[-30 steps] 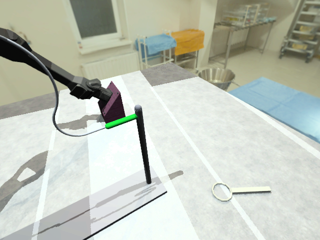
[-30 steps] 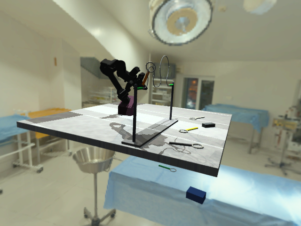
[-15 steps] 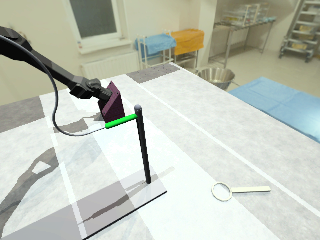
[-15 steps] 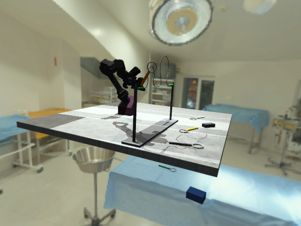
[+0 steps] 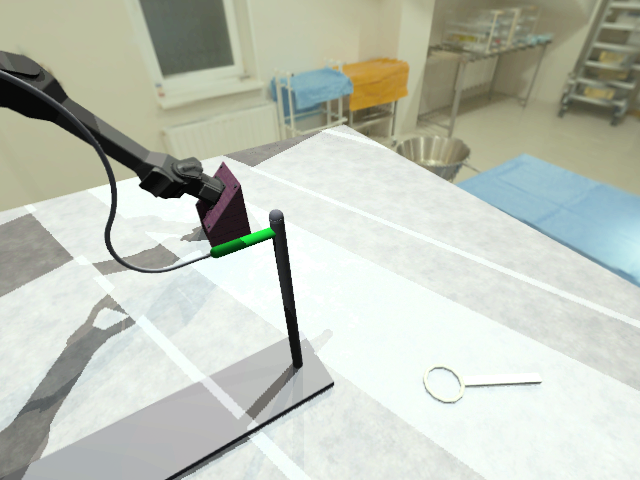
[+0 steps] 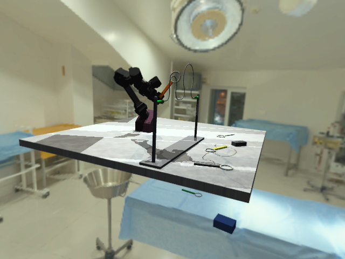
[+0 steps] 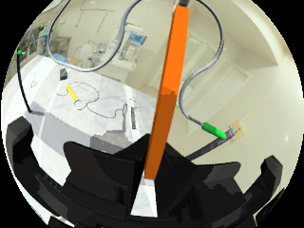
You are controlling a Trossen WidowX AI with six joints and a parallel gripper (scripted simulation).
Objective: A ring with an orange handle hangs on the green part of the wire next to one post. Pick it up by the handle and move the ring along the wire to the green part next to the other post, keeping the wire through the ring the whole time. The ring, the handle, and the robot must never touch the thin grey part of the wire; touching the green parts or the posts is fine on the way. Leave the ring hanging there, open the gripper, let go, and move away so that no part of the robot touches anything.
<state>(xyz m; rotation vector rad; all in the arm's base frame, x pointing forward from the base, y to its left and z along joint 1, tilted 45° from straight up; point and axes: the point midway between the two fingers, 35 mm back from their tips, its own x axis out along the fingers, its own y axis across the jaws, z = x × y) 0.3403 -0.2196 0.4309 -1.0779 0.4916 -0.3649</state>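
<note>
Right now my gripper tip is 90 mm below the ring with orange handle, 30 mm to the right of it and 20 mm short of it. The rest, counted from my gripper tip: black block: 430 mm to the left, 350 mm ahead, 260 mm below.
</note>
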